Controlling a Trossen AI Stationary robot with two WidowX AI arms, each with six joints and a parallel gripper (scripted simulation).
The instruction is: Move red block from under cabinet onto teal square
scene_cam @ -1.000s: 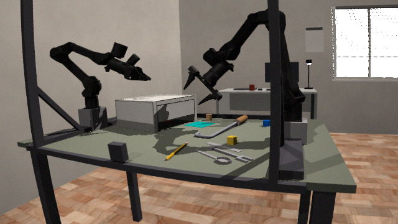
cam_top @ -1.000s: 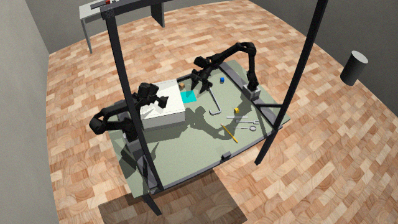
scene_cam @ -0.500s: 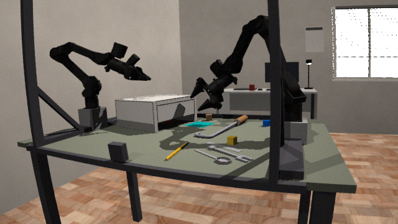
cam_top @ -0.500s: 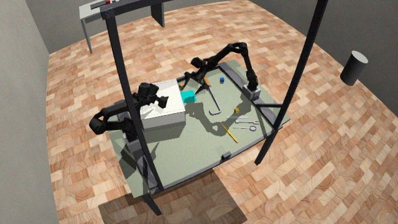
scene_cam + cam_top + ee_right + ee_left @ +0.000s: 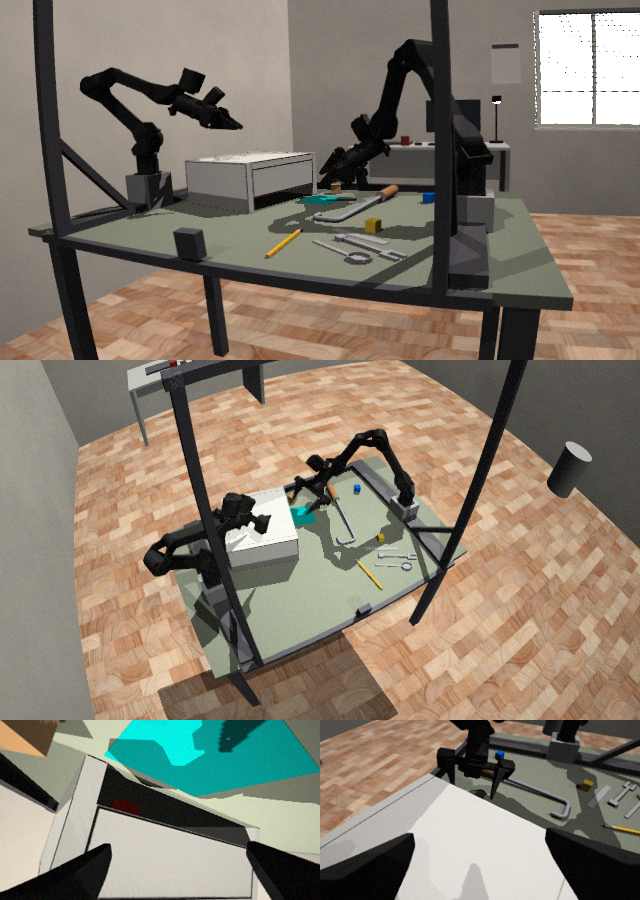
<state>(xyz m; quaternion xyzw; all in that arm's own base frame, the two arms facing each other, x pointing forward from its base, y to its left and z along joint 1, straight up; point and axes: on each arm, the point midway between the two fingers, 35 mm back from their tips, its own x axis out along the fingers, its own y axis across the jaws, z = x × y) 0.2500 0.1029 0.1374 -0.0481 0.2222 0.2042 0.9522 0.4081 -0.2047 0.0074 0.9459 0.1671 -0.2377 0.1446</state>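
My right gripper is now 8 cm above the teal square, 3 cm to the right of it and 1 cm past it. Also, from my right hand: cabinet: 25 cm to the left, 4 cm behind, 1 cm below; then hook tool: 11 cm to the right, 7 cm below, 7 cm behind; then brown cube: 10 cm ahead, 7 cm below, 2 cm to the left.
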